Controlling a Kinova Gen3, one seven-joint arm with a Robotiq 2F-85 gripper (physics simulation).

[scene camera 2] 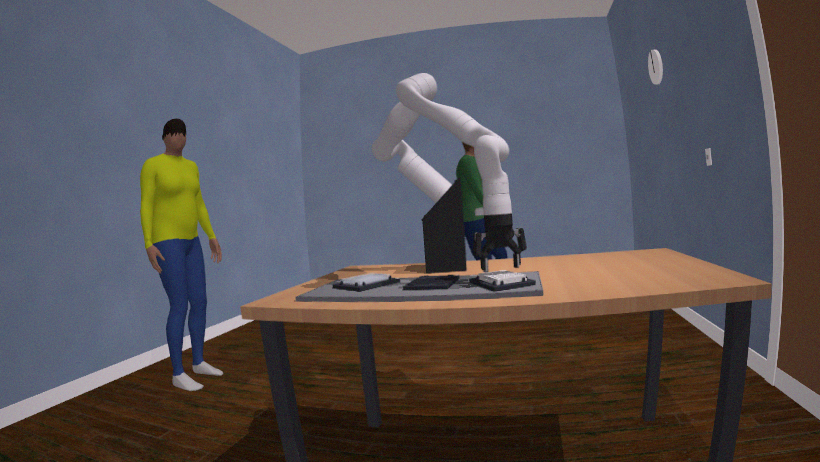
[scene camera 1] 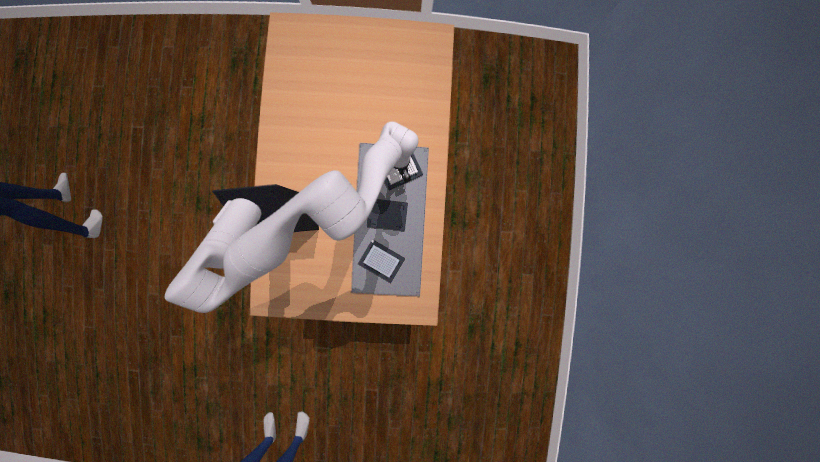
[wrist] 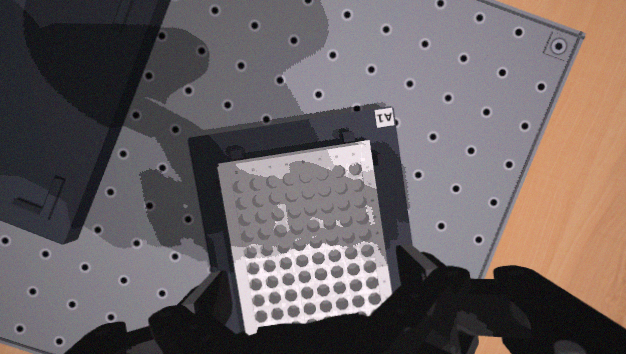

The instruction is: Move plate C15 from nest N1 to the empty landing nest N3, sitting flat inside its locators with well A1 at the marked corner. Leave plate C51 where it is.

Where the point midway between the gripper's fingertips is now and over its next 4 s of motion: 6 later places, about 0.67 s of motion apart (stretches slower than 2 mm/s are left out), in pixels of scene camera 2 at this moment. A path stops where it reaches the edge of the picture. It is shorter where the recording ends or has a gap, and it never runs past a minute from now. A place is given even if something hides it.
My gripper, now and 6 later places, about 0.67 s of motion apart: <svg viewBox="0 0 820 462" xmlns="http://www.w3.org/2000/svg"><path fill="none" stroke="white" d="M501 269L501 274L501 276L502 277L501 275L499 268L482 250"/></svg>
